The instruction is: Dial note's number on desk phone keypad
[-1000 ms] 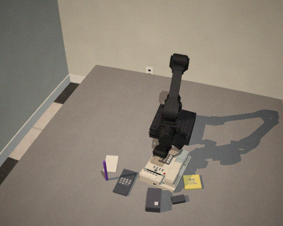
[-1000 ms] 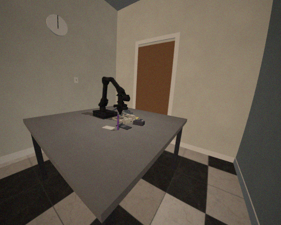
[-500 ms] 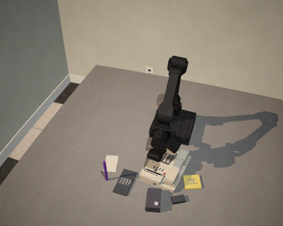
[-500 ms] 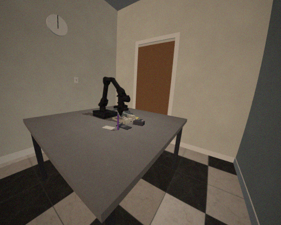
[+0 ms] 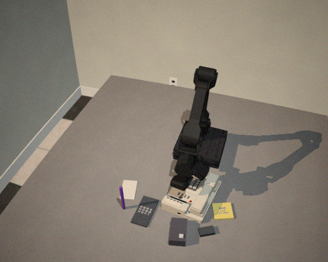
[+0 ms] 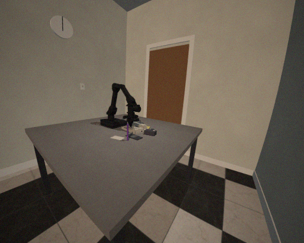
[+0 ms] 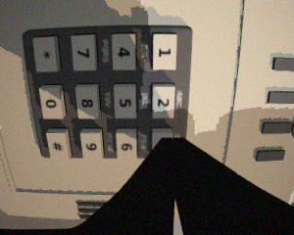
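My hand is 4 cm above the 2 key and 2 cm to the right of it. From my hand the other things lie so: 1 key: 4 cm below, 3 cm to the left, 1 cm ahead; cream desk phone: 5 cm below, 3 cm to the left, 3 cm ahead; handset: 8 cm to the left, 4 cm ahead, 2 cm below.
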